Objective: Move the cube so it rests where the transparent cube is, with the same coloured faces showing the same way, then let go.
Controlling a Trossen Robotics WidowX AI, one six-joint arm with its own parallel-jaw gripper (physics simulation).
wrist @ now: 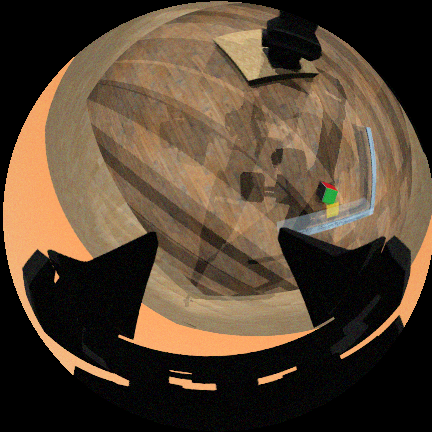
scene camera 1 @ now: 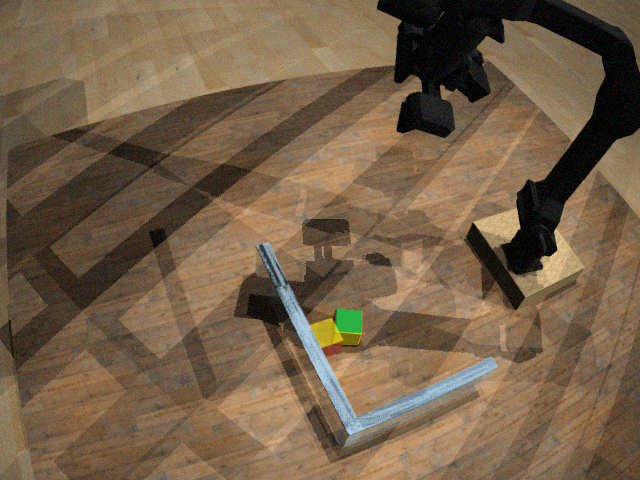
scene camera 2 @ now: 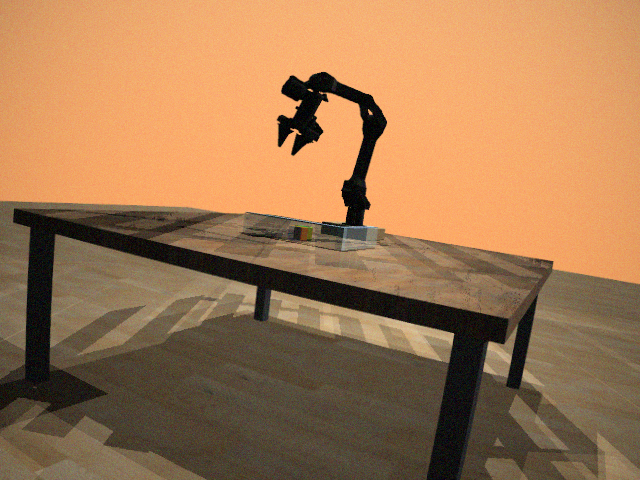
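Seen in the pictures: gripper, fingertip midpoint: [wrist: 218, 236] [scene camera 1: 398, 105] [scene camera 2: 285, 151]; arm's base, link origin: [wrist: 281, 57] [scene camera 1: 522, 257] [scene camera 2: 354, 225].
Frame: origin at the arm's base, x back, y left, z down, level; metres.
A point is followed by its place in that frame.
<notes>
The solid cube [scene camera 1: 349, 321] @(x -0.335, y 0.051, z 0.001 m) [scene camera 2: 306, 233] [wrist: 329, 194] @(x -0.330, y 0.047, z 0.002 m) stands on the table inside the angle of two low walls. Its top is green and a side is yellow in scene camera 1; red and dark faces show in the wrist view. The transparent cube [scene camera 1: 324, 332] @(x -0.374, y 0.061, z 0.002 m) [wrist: 332, 209] @(x -0.373, y 0.062, z 0.002 m) shows a yellow top and a red side, close beside the solid cube on the side of the long wall, which partly covers it in scene camera 1. In scene camera 2 the two cubes are hard to tell apart. My gripper [scene camera 1: 437, 91] [scene camera 2: 286, 149] @(x -0.235, y -0.147, z -0.217 m) [wrist: 218, 236] @(x -0.235, y -0.147, z -0.217 m) is open and empty, high above the table, away from both cubes.
Two pale blue-topped walls [scene camera 1: 320, 360] @(x -0.396, y 0.112, z -0.018 m) [scene camera 2: 294, 220] @(x -0.412, y 0.076, z -0.016 m) [wrist: 373, 175] @(x -0.274, y 0.195, z -0.018 m) meet in a corner around the cubes. The arm stands on a light block [scene camera 1: 555, 266] @(x 0.063, y 0.033, z 0.000 m) [wrist: 240, 52] @(x 0.023, y -0.080, z 0.000 m). Shadows fall across the wooden table [scene camera 1: 155, 423] @(x -0.633, y 0.145, z 0.042 m) [scene camera 2: 413, 279] @(x -0.577, y 0.535, z 0.042 m).
</notes>
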